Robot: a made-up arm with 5 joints. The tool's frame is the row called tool.
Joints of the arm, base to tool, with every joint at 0 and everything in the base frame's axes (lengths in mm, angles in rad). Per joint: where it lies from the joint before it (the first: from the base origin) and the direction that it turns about. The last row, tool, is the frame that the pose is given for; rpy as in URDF.
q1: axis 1 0 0 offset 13.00 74.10 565.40
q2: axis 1 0 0 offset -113.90 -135.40 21.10
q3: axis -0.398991 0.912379 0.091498 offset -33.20 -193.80 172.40
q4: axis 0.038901 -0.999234 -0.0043 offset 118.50 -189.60 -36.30
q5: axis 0 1 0 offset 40.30 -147.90 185.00
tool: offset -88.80 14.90 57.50 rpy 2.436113 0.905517 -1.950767
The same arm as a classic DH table. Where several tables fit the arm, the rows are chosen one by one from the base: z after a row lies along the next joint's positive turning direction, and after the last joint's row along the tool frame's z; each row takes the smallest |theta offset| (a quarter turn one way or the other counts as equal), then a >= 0, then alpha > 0; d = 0 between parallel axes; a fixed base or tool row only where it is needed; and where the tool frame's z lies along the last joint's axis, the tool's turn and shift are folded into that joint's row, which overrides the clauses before.
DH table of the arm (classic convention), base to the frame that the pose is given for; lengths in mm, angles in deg. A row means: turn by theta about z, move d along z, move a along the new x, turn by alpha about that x. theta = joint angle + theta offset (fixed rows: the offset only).
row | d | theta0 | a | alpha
base (fixed) | 565.4 | 90 | 74.1 | 90
q1 | 0 | -8.86 | -137 | 0
q2 | -210.5 | -75.42 | -190.9 | -113.52
q3 | -502.7 | 14.8 | 8.5 | -158.06
q4 | 409.7 | 7.24 | -188.3 | -177.76
q5 | 356.1 | -57.35 | -105.2 | -37.18
tool (fixed) | 18.4 | 71.54 | 0 | 0

